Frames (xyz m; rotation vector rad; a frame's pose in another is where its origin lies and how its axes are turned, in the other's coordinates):
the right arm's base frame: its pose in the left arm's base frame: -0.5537 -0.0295 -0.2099 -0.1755 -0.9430 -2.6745
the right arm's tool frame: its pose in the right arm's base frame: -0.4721 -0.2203 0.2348 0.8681 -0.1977 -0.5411
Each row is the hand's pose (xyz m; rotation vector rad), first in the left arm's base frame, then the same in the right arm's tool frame.
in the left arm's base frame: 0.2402 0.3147 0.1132 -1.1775 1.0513 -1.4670
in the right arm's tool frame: -0.4777 0.2937 -0.0073 -2.0222 -0.1836 2.2291
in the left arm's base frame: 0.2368 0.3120 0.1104 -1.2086 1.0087 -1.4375
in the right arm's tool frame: -0.4744 0.2915 -0.0105 -1.9605 -0.1879 2.2752
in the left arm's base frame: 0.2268 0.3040 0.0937 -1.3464 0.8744 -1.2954
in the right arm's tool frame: -0.4630 0.2767 -0.0203 -1.7279 -0.2423 2.4633
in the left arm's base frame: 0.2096 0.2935 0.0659 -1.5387 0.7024 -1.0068
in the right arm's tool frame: -0.4432 0.2522 -0.0338 -1.3470 -0.3337 2.7663
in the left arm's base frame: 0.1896 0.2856 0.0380 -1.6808 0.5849 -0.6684
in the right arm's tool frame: -0.4201 0.2281 -0.0452 0.9047 0.3976 -2.8851
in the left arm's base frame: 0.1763 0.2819 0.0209 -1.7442 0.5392 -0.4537
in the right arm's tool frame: -0.4048 0.2136 -0.0513 0.6386 0.4224 -2.8437
